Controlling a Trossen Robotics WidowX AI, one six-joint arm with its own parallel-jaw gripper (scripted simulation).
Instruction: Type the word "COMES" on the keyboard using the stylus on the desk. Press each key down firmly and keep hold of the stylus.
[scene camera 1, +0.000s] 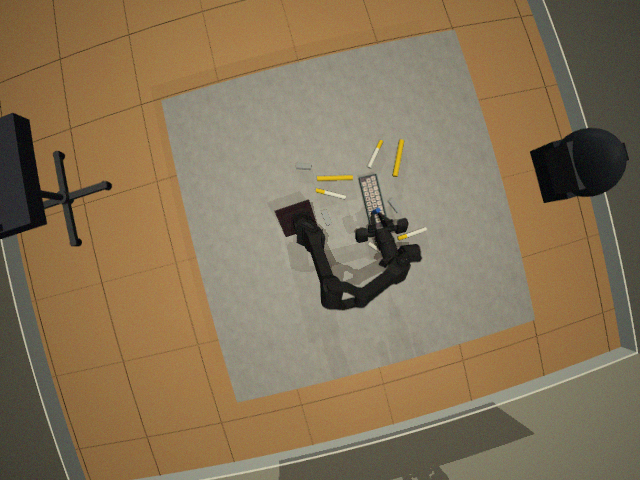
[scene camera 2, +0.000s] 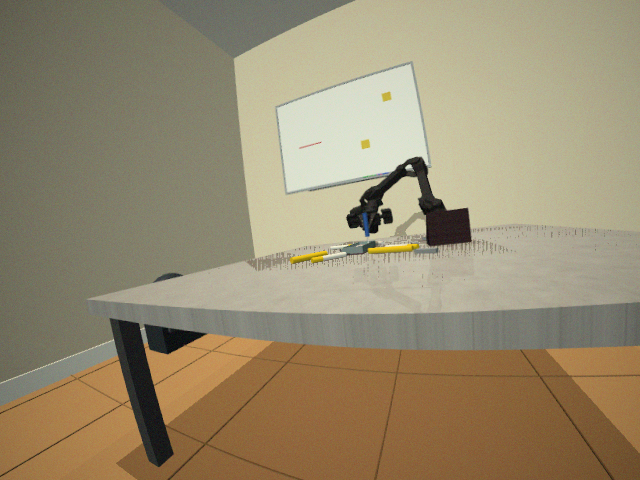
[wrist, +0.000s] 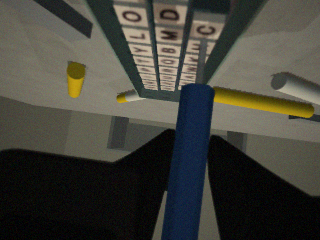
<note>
In view: my gripper (scene camera 1: 374, 211).
My gripper is seen too in scene camera 2 (scene camera 2: 366, 229) and in the wrist view (wrist: 191, 140).
</note>
